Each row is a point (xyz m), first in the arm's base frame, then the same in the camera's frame.
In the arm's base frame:
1: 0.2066 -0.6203 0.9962
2: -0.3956 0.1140 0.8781
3: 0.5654 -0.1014 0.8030
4: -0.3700 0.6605 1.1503
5: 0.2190 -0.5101 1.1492
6: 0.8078 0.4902 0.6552
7: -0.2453 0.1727 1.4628
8: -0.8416 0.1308 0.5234
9: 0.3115 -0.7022 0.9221
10: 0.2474 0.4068 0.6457
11: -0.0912 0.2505 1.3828
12: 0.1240 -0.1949 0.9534
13: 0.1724 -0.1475 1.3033
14: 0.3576 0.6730 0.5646
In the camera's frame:
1: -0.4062 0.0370 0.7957
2: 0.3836 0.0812 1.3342
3: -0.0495 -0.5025 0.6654
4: 0.5785 -0.3328 1.7392
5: -0.4318 -0.0755 0.9453
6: 0.3688 -1.0081 0.6615
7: 0.0001 -0.2087 1.7041
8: 0.7750 0.4956 1.3256
9: -0.4518 0.0243 0.6509
10: 0.5111 -0.5290 0.9285
11: 0.0514 -0.3537 1.5922
12: -0.0570 -0.1462 0.9804
13: -0.2637 -0.2955 1.2295
14: 0.7082 -0.7538 0.9155

